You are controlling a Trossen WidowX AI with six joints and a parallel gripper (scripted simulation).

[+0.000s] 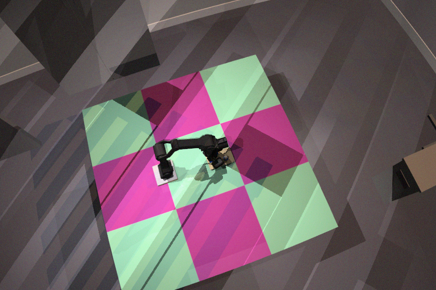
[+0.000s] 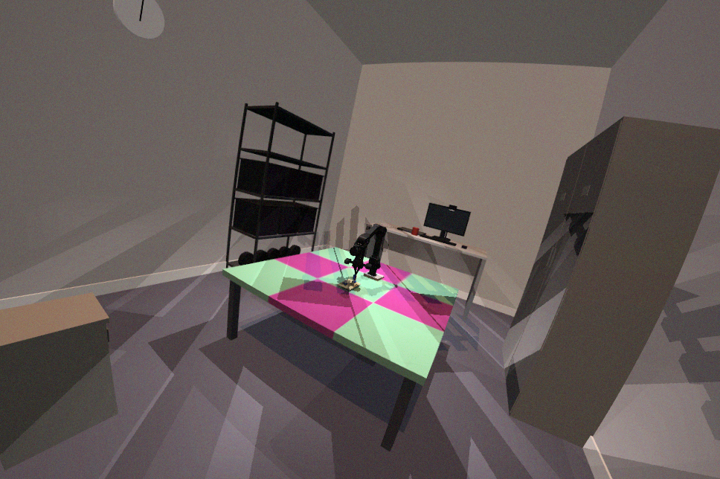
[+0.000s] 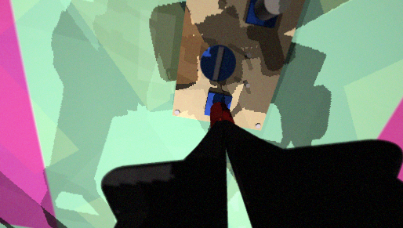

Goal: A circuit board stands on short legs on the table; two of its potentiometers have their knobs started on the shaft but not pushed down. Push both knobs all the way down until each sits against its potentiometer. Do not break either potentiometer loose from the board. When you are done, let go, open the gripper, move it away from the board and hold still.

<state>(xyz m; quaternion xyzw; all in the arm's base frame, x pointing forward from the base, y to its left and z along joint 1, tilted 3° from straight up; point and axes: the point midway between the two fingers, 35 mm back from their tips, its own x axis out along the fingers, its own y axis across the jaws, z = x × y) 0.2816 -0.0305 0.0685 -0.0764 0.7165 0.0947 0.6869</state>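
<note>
Now: the red knob 1 cm below my gripper tip. From my gripper tip the other things lie so: dark blue knob: 4 cm ahead, 1 cm to the left, 1 cm above.
</note>
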